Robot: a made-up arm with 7 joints. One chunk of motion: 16 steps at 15 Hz.
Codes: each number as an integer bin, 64 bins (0 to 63) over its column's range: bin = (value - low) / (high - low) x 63, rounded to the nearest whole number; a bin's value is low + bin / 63 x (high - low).
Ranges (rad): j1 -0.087..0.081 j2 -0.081..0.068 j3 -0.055..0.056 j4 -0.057..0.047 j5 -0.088..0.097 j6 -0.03..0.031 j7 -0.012..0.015
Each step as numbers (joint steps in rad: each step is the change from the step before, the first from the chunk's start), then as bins.
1 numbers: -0.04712 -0.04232 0.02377 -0.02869 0.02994 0.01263 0.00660
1 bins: 15 16 45 17 40 44 43
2 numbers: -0.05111 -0.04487 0.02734 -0.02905 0.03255 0.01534 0.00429
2 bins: 13 15 47 17 41 47 38
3 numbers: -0.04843 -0.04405 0.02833 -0.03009 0.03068 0.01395 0.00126
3 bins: 14 16 47 16 40 45 31
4 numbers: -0.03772 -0.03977 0.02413 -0.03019 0.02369 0.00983 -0.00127
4 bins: 18 17 45 16 38 41 25
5 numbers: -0.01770 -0.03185 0.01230 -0.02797 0.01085 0.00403 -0.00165
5 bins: 26 21 38 18 34 35 24
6 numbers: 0.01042 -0.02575 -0.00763 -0.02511 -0.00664 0.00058 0.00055
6 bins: 37 23 27 19 28 32 29
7 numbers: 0.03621 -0.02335 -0.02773 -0.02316 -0.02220 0.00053 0.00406
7 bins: 46 24 15 20 22 32 37
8 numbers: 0.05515 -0.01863 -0.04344 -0.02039 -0.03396 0.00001 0.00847
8 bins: 53 26 7 22 18 31 48
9 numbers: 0.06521 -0.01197 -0.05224 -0.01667 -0.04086 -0.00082 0.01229
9 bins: 57 29 2 24 16 30 57
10 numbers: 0.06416 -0.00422 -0.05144 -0.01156 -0.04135 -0.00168 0.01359
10 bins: 57 32 2 28 16 29 60
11 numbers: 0.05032 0.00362 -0.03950 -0.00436 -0.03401 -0.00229 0.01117
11 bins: 51 36 9 32 18 29 54
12 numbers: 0.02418 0.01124 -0.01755 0.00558 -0.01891 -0.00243 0.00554
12 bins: 42 39 21 38 24 28 41
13 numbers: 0.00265 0.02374 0.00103 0.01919 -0.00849 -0.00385 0.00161
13 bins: 34 44 32 46 27 27 32
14 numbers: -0.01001 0.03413 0.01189 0.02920 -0.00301 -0.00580 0.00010
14 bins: 29 49 38 52 29 25 28
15 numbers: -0.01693 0.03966 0.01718 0.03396 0.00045 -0.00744 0.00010
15 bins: 26 51 41 55 30 23 28
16 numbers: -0.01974 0.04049 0.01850 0.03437 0.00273 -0.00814 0.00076
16 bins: 25 51 42 55 31 23 30
